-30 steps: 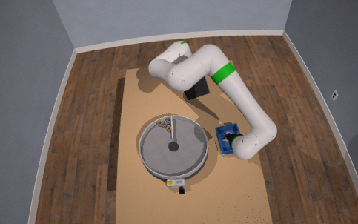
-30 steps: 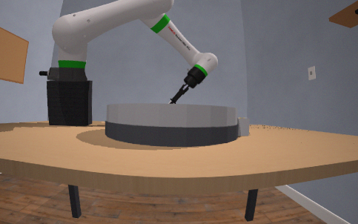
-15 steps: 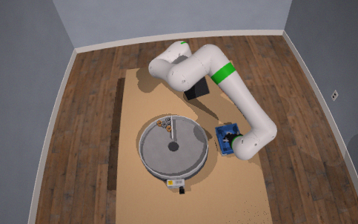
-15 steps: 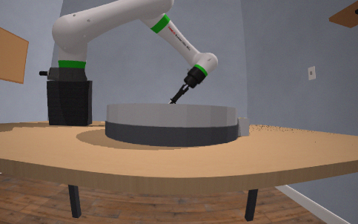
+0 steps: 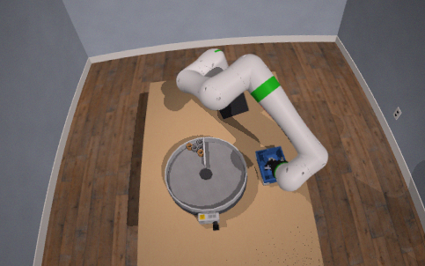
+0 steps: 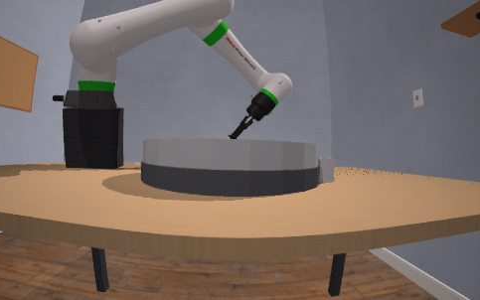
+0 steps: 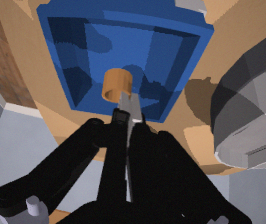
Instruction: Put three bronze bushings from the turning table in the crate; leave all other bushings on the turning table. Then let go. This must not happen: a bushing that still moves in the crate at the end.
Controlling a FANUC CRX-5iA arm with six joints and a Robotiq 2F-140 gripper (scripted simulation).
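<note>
The blue crate lies 70 mm below my hand, 10 mm to the left of it and 10 mm behind it. Also, from my hand: grey turning table 340 mm to the right, 40 mm below, 20 mm ahead.
</note>
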